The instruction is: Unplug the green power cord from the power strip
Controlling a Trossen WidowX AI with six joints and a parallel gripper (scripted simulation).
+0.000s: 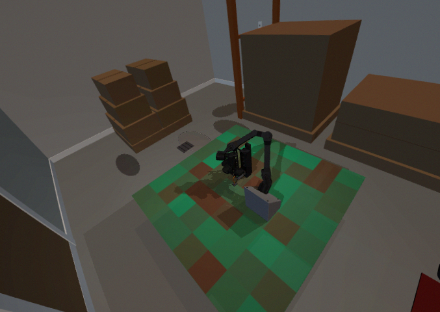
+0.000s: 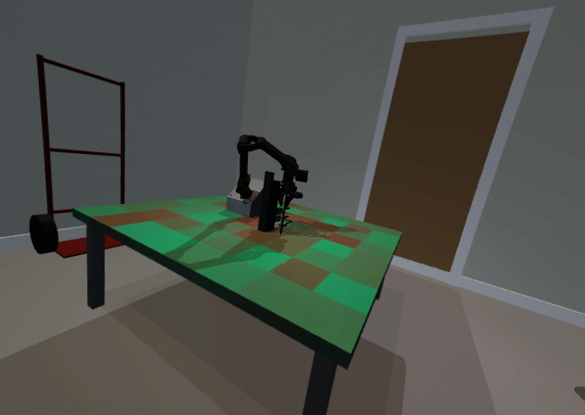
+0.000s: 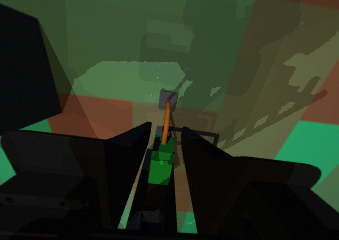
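Now: the green plug 10 mm behind my gripper tip and 70 mm to the right of it. From my gripper tip the other things lie so: tall black block (30 mm behind, 170 mm to the right, 50 mm above).
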